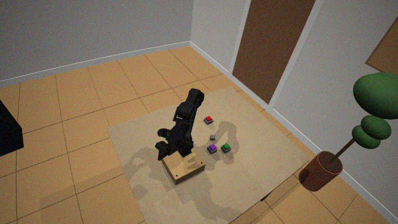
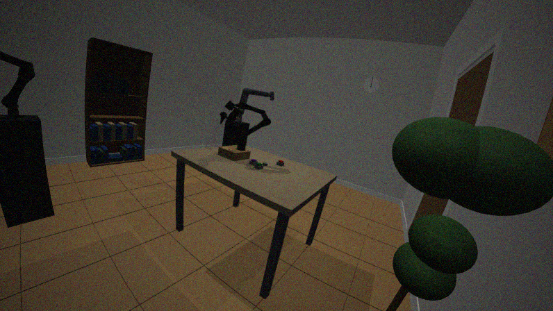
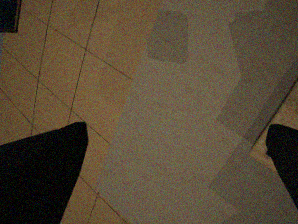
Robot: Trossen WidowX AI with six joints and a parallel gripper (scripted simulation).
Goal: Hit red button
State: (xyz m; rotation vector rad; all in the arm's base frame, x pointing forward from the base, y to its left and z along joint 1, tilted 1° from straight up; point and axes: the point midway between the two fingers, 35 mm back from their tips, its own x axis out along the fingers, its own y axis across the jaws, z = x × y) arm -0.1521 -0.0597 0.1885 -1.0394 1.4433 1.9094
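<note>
Now: the red button 49 cm ahead of my gripper tip, 21 cm to the left of it and 20 cm below it. The rest, counted from my gripper tip: purple button 35 cm ahead, 20 cm below; then green button 43 cm ahead, 20 cm below, 4 cm to the right; then small grey block 42 cm ahead, 22 cm below, 8 cm to the left.
</note>
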